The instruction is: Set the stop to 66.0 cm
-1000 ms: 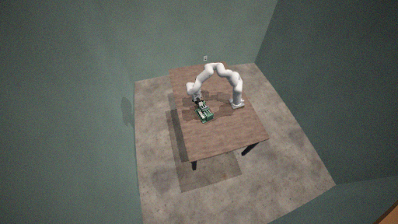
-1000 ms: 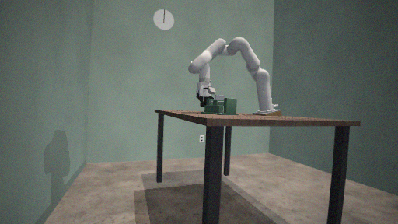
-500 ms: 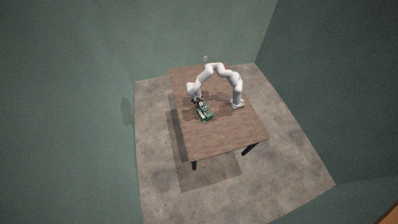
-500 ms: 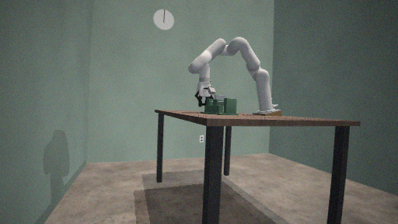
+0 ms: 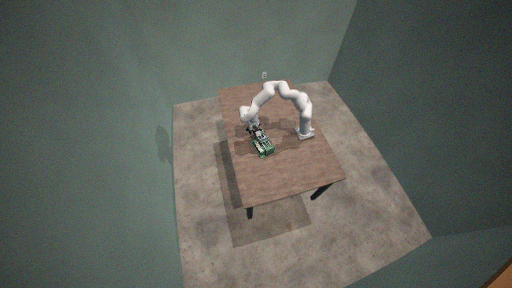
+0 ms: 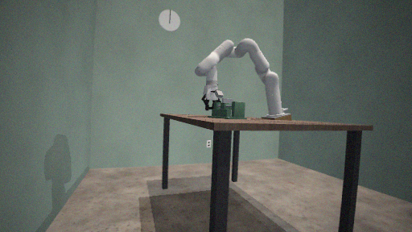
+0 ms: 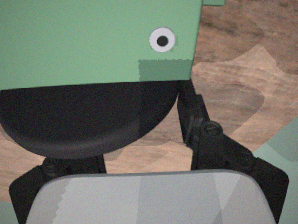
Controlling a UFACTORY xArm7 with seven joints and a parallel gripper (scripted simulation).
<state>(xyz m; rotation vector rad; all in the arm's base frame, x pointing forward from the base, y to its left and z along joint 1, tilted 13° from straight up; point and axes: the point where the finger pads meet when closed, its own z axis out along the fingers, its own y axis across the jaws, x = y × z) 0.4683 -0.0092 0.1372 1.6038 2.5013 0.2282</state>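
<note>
Now: the black handwheel 20 mm to the left of my hand and 20 mm behind it. Round my hand: green stop fixture 120 mm to the left, 70 mm behind, 30 mm above.
</note>
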